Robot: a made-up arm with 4 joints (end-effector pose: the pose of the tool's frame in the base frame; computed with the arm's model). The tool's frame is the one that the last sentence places. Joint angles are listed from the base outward.
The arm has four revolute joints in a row. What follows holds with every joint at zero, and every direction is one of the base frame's. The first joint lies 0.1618 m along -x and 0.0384 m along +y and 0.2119 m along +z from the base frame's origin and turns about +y. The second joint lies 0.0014 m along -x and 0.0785 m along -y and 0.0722 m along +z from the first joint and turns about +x. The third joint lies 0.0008 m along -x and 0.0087 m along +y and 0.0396 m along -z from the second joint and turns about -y. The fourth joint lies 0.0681 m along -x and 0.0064 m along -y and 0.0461 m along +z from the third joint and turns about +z. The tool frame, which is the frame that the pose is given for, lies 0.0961 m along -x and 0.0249 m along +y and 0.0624 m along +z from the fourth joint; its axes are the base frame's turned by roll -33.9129, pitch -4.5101 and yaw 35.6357 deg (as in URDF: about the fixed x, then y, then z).
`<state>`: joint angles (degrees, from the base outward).
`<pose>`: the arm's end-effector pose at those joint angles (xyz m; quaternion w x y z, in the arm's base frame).
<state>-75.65 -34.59 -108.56 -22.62</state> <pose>-0.2131 0.0483 0.3773 0.9217 -0.2455 0.2764 -0.1174</pose>
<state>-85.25 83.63 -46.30 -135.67</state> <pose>-0.2800 -0.0565 0.3107 0.9837 0.0765 0.0605 -0.1509</pose>
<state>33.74 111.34 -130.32 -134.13</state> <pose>-0.0110 0.0544 0.3121 0.5097 -0.2086 0.6261 0.5521</pose>
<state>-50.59 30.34 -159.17 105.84</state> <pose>-0.0392 -0.0644 0.2379 0.1777 0.7208 0.1387 0.6555</pose>
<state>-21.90 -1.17 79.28 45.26</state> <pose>-0.2531 -0.0920 0.0707 0.2935 -0.6031 -0.7014 0.2412</pose>
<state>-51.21 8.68 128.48 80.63</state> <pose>-0.0722 -0.0986 0.1145 0.2199 0.7859 0.5555 0.1595</pose>
